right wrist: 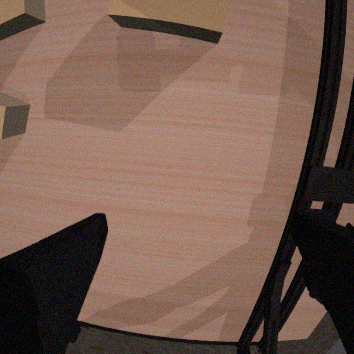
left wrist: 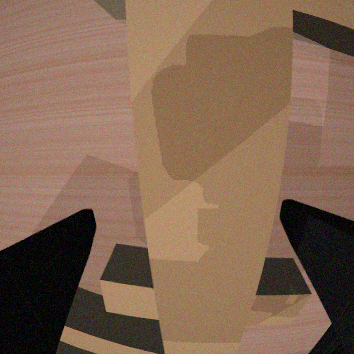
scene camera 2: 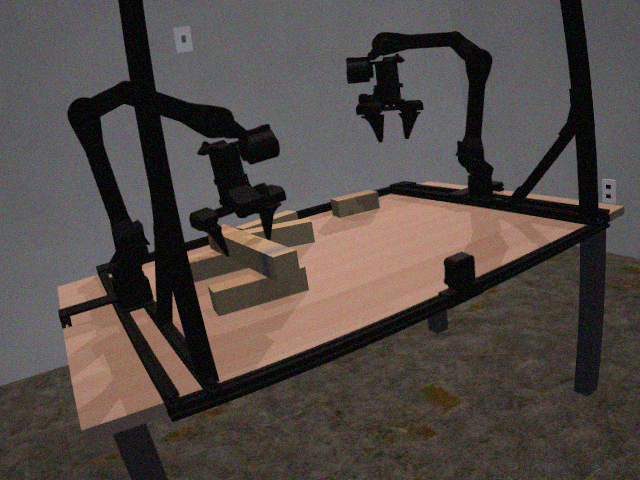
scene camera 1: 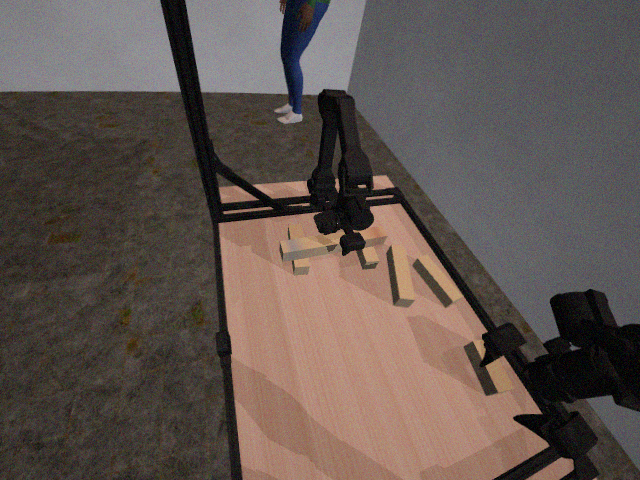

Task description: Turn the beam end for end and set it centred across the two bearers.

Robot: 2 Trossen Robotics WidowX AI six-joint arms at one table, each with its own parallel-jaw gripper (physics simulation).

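Pixels of known places: left gripper, fingertip midpoint: point(left wrist: 188, 214) point(scene camera 1: 338, 244); right gripper, fingertip midpoint: point(right wrist: 201, 222) point(scene camera 2: 394, 140) point(scene camera 1: 497, 390); left arm's base, link origin: point(scene camera 2: 135, 304) point(scene camera 1: 317, 201); right arm's base, link origin: point(scene camera 2: 481, 196).
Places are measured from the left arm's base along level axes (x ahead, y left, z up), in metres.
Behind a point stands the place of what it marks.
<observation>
The long wooden beam point(scene camera 1: 305, 248) @(x 0.261, y -0.123, z 0.069 m) point(scene camera 2: 249, 241) @(x 0.236, y -0.052, z 0.069 m) point(left wrist: 215, 150) @(x 0.239, y -0.046, z 0.069 m) lies flat across two shorter bearers. One bearer point(scene camera 1: 300, 269) @(x 0.292, y -0.140, z 0.011 m) point(scene camera 2: 258, 294) @(x 0.198, y -0.148, z 0.000 m) is under the bluish-marked end; the other bearer point(scene camera 1: 369, 260) @(x 0.311, y 0.077, z 0.025 m) point(scene camera 2: 206, 265) @(x 0.178, y 0.079, z 0.010 m) point(left wrist: 127, 297) @(x 0.295, y 0.084, z 0.025 m) is nearer the reddish end. My left gripper point(scene camera 1: 338, 251) @(x 0.247, y -0.010, z 0.046 m) point(scene camera 2: 246, 246) @(x 0.247, y -0.010, z 0.046 m) point(left wrist: 188, 214) @(x 0.247, y -0.010, z 0.046 m) is open over the beam, a fingertip to each side with a gap; its fingertips are near the beam's height and the arm hides part of the beam in scene camera 1. My right gripper point(scene camera 1: 499, 391) @(x 0.724, y 0.108, z 0.177 m) point(scene camera 2: 393, 138) @(x 0.724, y 0.108, z 0.177 m) point(right wrist: 201, 222) @(x 0.724, y 0.108, z 0.177 m) is open and empty, high above the table.
Two loose wooden blocks point(scene camera 1: 403, 279) @(x 0.401, y 0.150, z 0.031 m) point(scene camera 1: 439, 281) @(x 0.430, y 0.268, z 0.025 m) lie beside the bearers. Another block point(scene camera 1: 497, 373) @(x 0.704, y 0.263, z 0.028 m) point(scene camera 2: 356, 204) @(x 0.670, y 0.244, z 0.007 m) point(right wrist: 170, 9) @(x 0.685, y 0.255, z 0.028 m) lies farther along the table, near the right gripper in scene camera 1. A black frame point(scene camera 2: 341, 342) @(x 0.216, y -0.380, z -0.025 m) runs around the table, with uprights at its corners.
</observation>
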